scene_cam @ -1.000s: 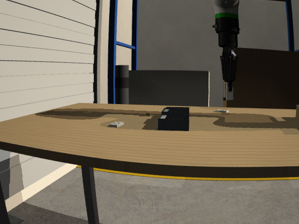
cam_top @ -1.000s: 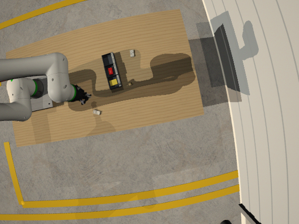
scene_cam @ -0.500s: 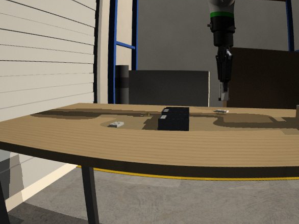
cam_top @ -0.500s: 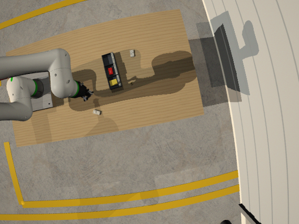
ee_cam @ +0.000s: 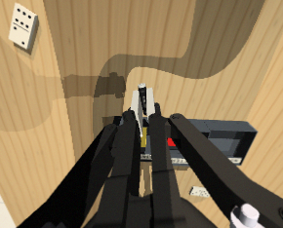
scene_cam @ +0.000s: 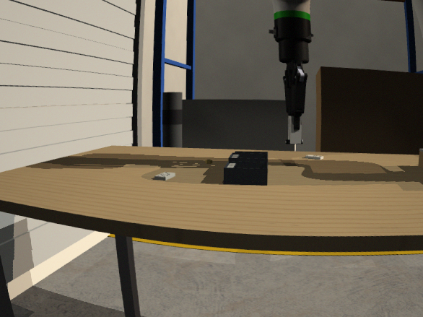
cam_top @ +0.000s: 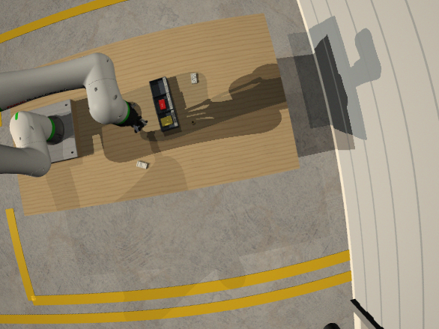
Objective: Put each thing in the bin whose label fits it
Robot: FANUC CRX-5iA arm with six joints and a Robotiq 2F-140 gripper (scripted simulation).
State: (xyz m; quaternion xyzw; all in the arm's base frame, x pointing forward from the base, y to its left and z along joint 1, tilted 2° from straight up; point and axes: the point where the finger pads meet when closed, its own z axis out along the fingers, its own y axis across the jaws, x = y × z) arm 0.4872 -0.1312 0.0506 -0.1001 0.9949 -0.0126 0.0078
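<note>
The black three-part bin lies 110 mm ahead of my hand, 80 mm below it and 70 mm to the left of it. The rest, counted from my hand: yellow pad (100 mm ahead, 80 mm below, 10 mm to the right); black piece (30 mm below); red battery (100 mm ahead, 80 mm to the left, 80 mm below).
</note>
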